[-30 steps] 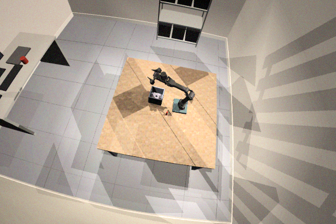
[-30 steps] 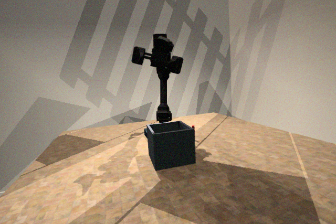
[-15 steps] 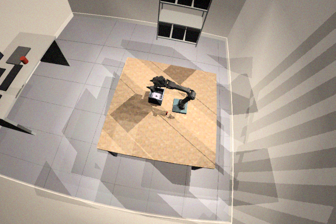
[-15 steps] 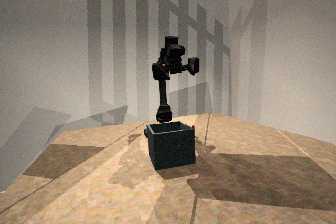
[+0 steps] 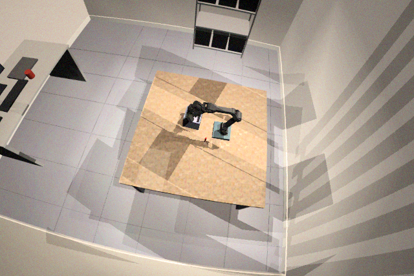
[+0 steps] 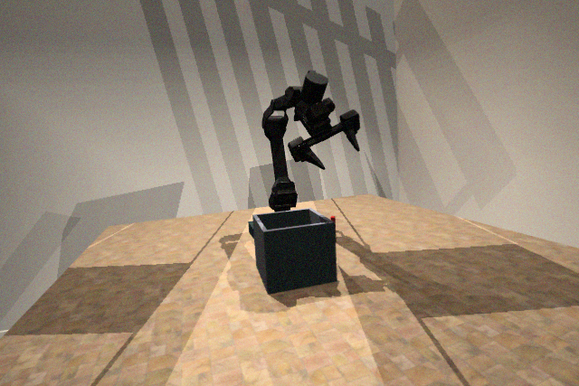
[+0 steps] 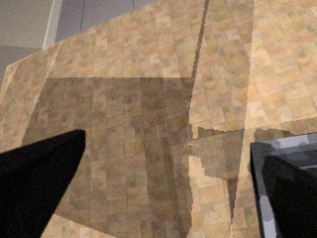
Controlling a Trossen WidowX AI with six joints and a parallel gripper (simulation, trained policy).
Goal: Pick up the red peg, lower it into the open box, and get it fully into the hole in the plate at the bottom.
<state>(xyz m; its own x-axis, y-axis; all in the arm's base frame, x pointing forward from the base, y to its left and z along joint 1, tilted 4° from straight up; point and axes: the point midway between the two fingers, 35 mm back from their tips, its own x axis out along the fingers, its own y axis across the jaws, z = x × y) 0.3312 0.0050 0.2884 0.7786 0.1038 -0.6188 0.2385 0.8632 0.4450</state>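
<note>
My gripper tip is now 20 cm past the red peg, 9 cm to the right of it and 23 cm above it. From my gripper tip the other things lie so: pale plate: 6 cm behind, 11 cm to the right, 23 cm below.
</note>
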